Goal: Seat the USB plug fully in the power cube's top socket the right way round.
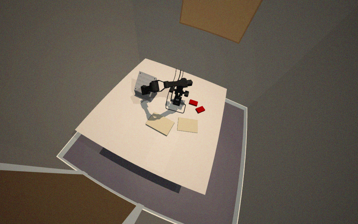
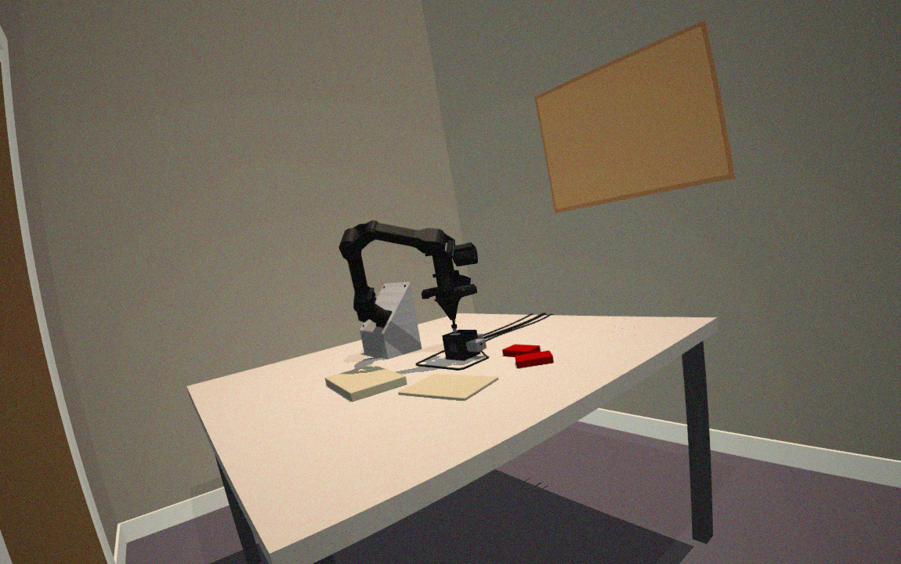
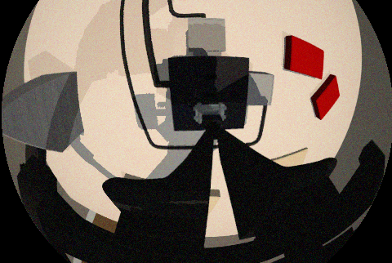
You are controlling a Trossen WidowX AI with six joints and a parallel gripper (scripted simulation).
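Right now my gripper tip is 2 cm above the USB plug. The rest, counted from my gripper tip: grey socket (5 cm below).
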